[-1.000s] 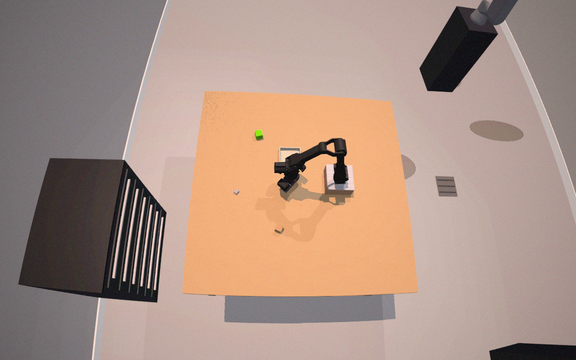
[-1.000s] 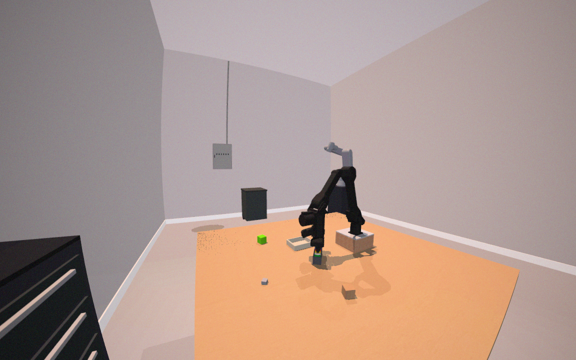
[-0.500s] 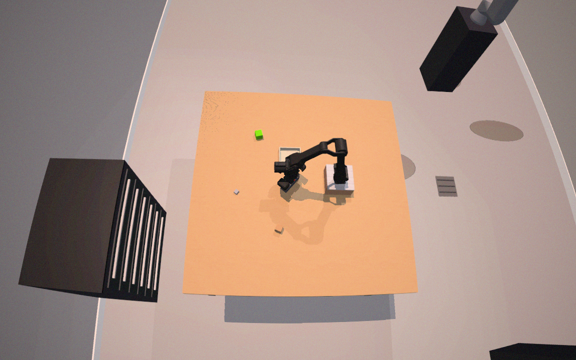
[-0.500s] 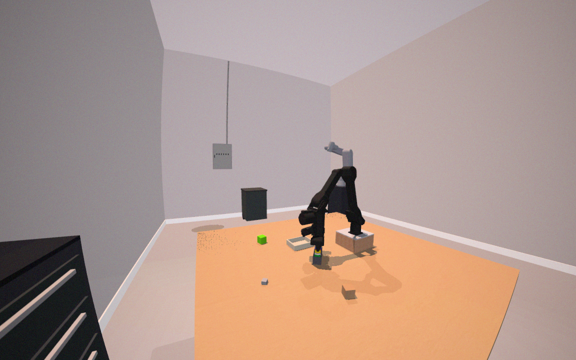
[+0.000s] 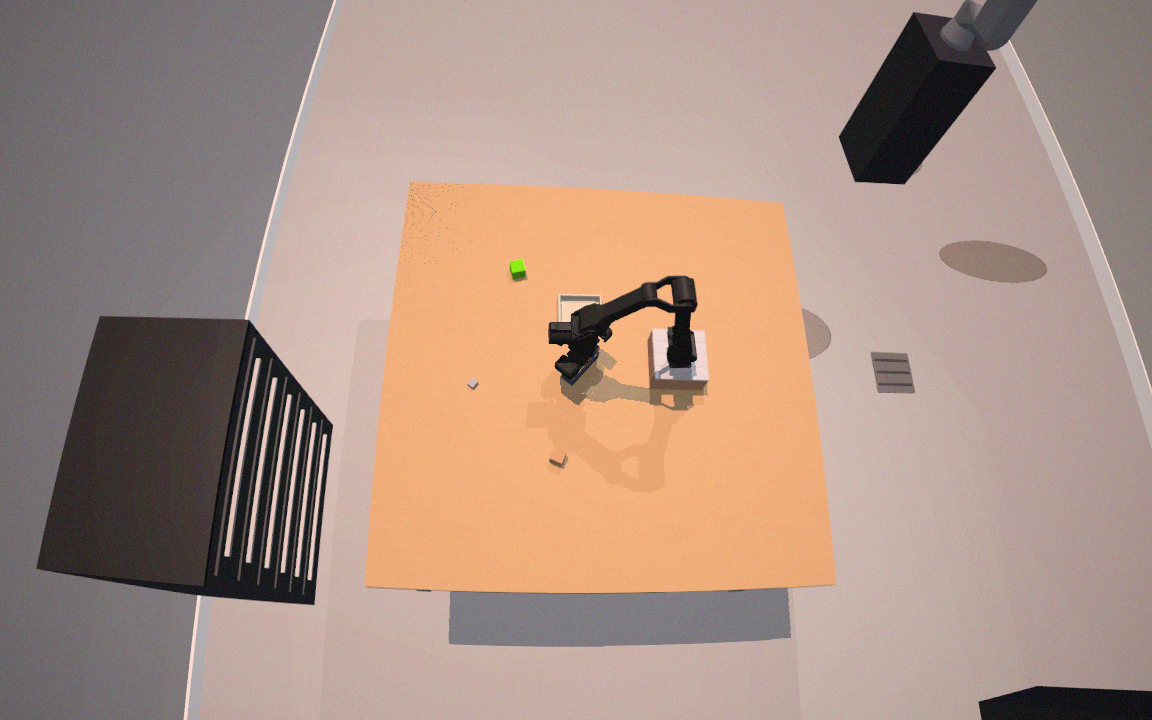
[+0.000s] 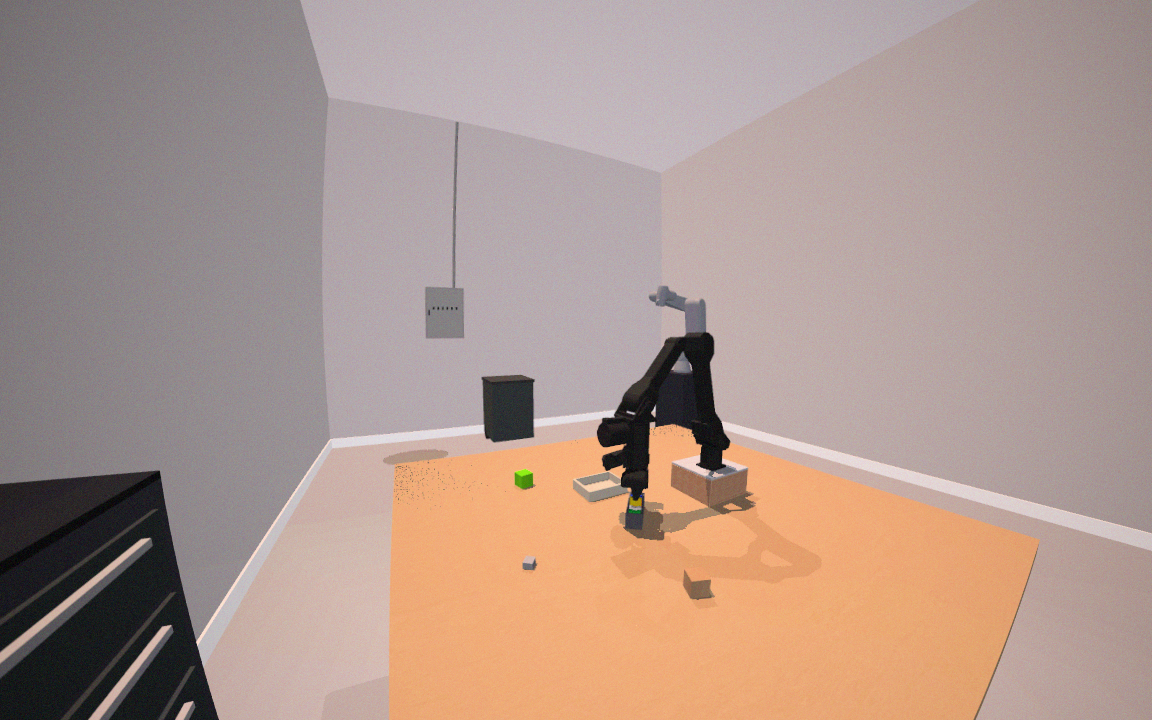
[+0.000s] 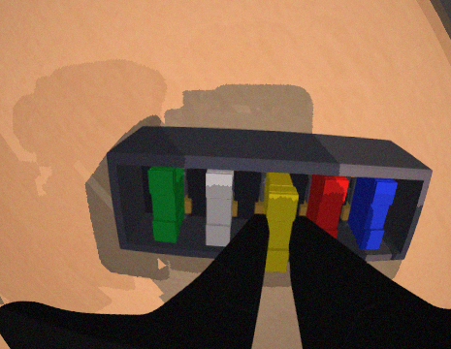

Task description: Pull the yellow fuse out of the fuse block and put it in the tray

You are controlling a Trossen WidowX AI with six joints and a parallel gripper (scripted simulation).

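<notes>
Now: gripper tip 20 mm to the right of the white fuse, 20 mm above it and 10 mm short of it. Also, from my gripper tip: green fuse 30 mm to the left, 30 mm ahead, 20 mm below; then yellow fuse 10 mm below; then red fuse 20 mm below, 10 mm to the right, 10 mm behind.
</notes>
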